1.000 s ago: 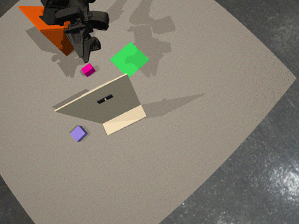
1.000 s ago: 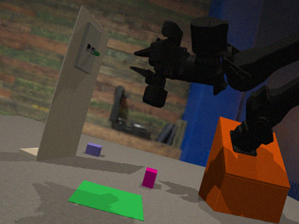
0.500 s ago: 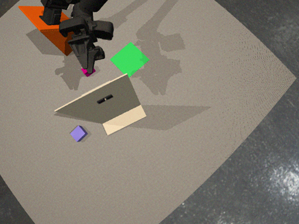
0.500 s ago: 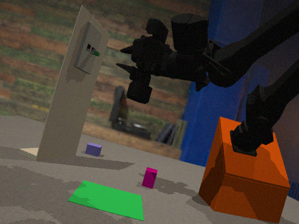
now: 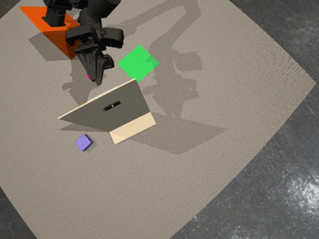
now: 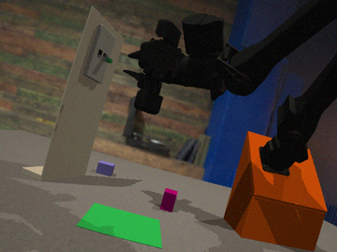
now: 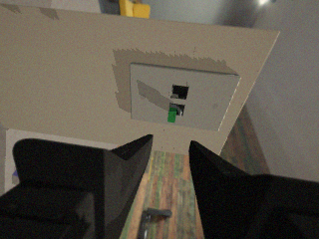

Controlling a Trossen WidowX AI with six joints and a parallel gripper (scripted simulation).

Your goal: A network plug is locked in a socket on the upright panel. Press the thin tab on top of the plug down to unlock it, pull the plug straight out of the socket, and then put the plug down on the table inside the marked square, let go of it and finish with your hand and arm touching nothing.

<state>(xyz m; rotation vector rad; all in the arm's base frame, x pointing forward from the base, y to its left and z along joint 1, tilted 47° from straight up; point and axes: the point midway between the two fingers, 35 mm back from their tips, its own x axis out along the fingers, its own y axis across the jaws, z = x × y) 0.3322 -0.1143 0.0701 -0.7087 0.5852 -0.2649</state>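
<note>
My gripper tip is now 50 mm short of the green network plug and 20 mm to the left of it. Also, from my gripper tip: upright panel 70 mm ahead, 20 mm to the right, 110 mm below; green marked square 80 mm behind, 170 mm to the left, 280 mm below.
</note>
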